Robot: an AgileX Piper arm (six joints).
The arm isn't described. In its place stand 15 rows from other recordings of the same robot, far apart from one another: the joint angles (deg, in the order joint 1, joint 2, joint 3, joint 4, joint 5, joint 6), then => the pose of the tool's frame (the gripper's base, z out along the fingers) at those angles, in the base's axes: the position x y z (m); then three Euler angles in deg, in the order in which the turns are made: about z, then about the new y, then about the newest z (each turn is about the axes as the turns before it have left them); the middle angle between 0 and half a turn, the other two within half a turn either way.
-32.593 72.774 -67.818 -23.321 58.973 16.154 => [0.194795 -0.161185 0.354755 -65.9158 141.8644 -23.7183]
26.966 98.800 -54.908 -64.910 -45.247 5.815 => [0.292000 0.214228 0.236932 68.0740 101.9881 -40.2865]
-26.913 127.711 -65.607 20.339 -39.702 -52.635 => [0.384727 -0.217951 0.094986 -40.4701 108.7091 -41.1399]
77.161 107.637 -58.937 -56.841 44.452 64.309 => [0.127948 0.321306 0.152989 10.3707 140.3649 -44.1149]
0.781 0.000 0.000 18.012 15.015 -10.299 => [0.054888 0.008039 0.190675 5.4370 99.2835 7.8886]
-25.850 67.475 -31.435 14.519 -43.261 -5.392 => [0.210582 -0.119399 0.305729 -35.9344 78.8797 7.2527]
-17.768 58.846 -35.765 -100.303 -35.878 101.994 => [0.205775 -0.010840 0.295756 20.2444 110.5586 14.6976]
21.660 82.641 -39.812 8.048 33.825 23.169 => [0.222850 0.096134 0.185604 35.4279 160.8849 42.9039]
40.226 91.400 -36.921 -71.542 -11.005 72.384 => [0.208743 0.198145 0.163701 55.0604 134.9883 11.7691]
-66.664 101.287 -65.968 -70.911 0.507 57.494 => [0.157395 -0.366757 0.238594 -67.2200 120.4872 -13.6984]
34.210 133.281 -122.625 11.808 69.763 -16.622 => [0.400772 0.293594 0.212990 71.3344 161.4507 23.1788]
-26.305 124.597 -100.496 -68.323 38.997 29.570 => [0.421213 -0.267584 0.229107 -67.9202 118.2945 -56.1771]
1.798 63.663 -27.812 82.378 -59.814 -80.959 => [0.182845 -0.072264 0.268984 -58.4133 99.1748 -21.4269]
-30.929 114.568 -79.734 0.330 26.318 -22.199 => [0.370404 -0.221666 0.182511 -30.6663 146.1549 -21.6850]
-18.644 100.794 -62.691 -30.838 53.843 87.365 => [0.294376 -0.139070 0.192459 -93.0434 154.5505 -4.8566]
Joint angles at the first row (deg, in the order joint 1, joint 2, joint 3, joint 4, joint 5, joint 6):
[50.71 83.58 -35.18 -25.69 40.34 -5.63]
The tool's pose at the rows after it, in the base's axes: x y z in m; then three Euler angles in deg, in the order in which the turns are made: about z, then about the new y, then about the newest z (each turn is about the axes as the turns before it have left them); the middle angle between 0 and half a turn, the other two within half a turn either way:
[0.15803 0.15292 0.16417 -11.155 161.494 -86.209]
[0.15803 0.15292 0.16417 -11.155 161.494 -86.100]
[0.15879 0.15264 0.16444 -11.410 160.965 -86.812]
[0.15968 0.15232 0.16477 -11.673 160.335 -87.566]
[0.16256 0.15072 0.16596 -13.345 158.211 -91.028]
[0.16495 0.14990 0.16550 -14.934 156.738 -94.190]
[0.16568 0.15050 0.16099 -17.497 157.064 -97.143]
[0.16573 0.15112 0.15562 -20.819 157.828 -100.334]
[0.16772 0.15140 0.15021 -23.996 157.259 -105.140]
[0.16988 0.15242 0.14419 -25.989 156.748 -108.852]
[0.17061 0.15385 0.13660 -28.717 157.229 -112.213]
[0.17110 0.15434 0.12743 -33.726 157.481 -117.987]
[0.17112 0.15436 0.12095 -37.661 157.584 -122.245]
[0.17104 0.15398 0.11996 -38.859 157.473 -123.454]
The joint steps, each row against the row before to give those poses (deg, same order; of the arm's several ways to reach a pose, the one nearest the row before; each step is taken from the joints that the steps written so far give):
[0.00 0.32 0.00 0.00 -0.13 0.17]
[0.00 0.00 0.00 0.00 0.00 0.11]
[0.00 0.01 0.00 -0.83 0.00 0.17]
[0.00 0.00 0.00 -0.99 0.00 0.25]
[0.00 0.00 0.00 -3.34 0.39 0.65]
[0.00 0.37 0.00 -2.52 0.25 0.34]
[0.00 1.20 0.00 -0.22 0.00 0.00]
[0.00 1.34 0.00 0.48 0.09 0.00]
[0.00 1.55 0.00 -1.58 0.00 -0.12]
[0.00 1.68 0.00 -1.63 -0.50 0.00]
[0.00 1.91 0.00 -0.16 -0.65 0.00]
[0.00 2.32 0.00 -0.21 -0.15 -0.10]
[0.00 1.63 0.00 0.00 0.00 0.00]
[0.00 0.27 0.00 0.00 0.24 0.00]

